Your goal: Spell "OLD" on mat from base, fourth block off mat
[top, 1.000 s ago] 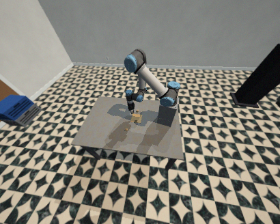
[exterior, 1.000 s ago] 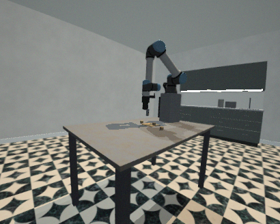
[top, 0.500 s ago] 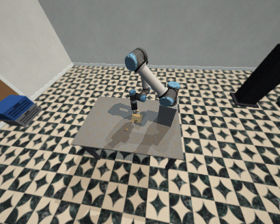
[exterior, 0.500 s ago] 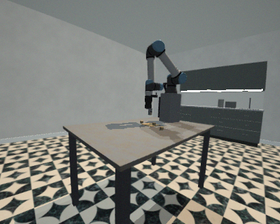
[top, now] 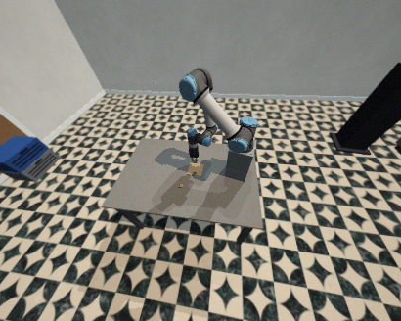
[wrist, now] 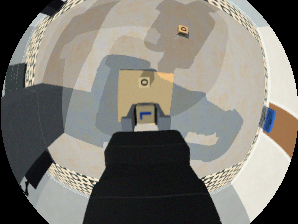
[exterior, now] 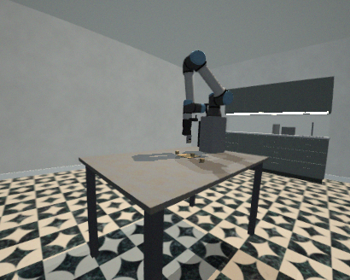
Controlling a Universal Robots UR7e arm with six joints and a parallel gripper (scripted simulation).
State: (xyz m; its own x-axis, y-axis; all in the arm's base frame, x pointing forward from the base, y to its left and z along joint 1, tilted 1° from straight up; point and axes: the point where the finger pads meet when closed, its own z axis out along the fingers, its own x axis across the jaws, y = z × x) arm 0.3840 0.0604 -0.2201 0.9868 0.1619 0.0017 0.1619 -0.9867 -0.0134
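The tan mat lies 12 cm below my hand.
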